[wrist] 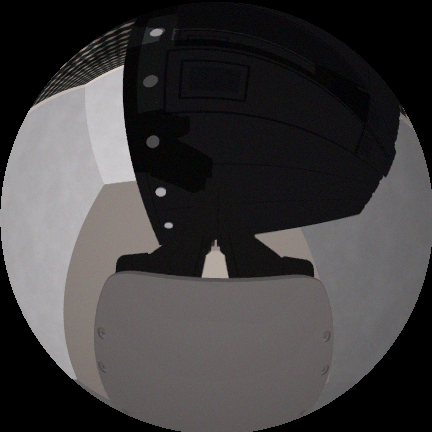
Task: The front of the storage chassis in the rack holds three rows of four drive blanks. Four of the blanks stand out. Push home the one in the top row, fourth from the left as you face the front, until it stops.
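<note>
The front of the rack (149,56) fills the upper middle of the wrist view, nearly black, with a column of pale round spots down its left edge. A panel with a framed rectangle (215,80) shows in its upper left part, and a darker band runs above it toward the right. Single drive blanks, their rows and which ones stand out cannot be told apart in the dark. My gripper (216,193) is shut and empty, its black fingertips at the lower edge of the dark front. Whether the tips touch it cannot be told.
A brown-grey floor (95,260) shows below and left of the rack. A pale wall (45,200) stands at the left and a grey wall (370,270) at the right. A dark patterned grid (92,62) shows at the upper left.
</note>
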